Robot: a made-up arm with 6 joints.
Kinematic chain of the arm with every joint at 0, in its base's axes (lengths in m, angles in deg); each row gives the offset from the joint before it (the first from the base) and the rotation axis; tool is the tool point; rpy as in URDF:
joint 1: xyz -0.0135 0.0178 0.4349 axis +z
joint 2: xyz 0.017 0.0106 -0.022 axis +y
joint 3: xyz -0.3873 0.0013 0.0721 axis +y
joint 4: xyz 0.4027 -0.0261 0.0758 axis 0.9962 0 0.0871
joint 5: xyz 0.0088 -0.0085 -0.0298 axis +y
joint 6: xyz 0.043 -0.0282 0.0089 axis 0.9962 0 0.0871
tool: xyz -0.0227 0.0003 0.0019 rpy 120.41 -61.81 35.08
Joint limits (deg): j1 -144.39..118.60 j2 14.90..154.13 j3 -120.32..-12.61 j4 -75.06..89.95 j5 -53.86..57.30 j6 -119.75..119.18
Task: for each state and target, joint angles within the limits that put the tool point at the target. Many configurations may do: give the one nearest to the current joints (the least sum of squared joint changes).
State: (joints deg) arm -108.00 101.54 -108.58 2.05 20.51 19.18
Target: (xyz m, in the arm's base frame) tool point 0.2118 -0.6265 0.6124
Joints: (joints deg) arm -66.60 117.24 -96.45 5.05 21.27 18.99
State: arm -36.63 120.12 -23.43 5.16 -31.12 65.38
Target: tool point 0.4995 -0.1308 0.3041
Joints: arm -10.38 128.06 -60.32 2.09 -30.85 65.21
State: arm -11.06 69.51 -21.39 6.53 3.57 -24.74
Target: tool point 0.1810 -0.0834 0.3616
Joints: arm -18.49 96.32 -12.61 23.73 18.52 -25.38
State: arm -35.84 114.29 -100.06 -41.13 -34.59 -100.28
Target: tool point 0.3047 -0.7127 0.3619
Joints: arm -62.92 152.80 -118.76 -43.25 -30.92 -100.84
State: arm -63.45 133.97 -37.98 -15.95 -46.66 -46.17
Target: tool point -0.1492 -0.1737 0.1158
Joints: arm -112.31 154.13 -31.15 -28.24 -11.08 -47.20
